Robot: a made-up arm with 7 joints. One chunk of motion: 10 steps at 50 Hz.
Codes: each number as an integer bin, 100 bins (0 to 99) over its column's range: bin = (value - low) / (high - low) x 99, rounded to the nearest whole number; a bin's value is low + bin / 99 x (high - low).
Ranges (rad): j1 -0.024..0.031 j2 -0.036..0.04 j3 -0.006..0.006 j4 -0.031..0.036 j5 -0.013..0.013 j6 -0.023..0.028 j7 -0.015..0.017
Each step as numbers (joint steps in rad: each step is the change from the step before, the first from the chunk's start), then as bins.
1 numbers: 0.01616 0.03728 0.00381 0.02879 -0.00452 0.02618 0.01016
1 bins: 72 95 81 88 32 95 78
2 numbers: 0.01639 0.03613 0.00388 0.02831 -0.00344 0.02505 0.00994
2 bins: 73 94 82 88 36 93 77
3 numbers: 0.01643 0.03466 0.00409 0.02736 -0.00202 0.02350 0.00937
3 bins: 73 92 83 86 42 90 75
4 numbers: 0.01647 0.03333 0.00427 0.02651 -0.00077 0.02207 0.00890
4 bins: 73 90 85 85 47 87 74
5 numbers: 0.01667 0.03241 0.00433 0.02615 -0.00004 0.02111 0.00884
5 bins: 73 89 85 84 49 86 74
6 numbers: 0.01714 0.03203 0.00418 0.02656 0.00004 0.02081 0.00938
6 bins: 74 89 84 85 50 85 75
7 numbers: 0.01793 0.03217 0.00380 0.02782 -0.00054 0.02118 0.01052
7 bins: 75 89 81 87 47 86 79
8 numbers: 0.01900 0.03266 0.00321 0.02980 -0.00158 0.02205 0.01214
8 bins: 77 89 76 90 43 87 84
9 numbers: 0.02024 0.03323 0.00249 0.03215 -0.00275 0.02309 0.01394
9 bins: 80 90 70 93 39 89 90
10 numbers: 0.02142 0.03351 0.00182 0.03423 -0.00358 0.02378 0.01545
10 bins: 82 91 65 96 36 91 94
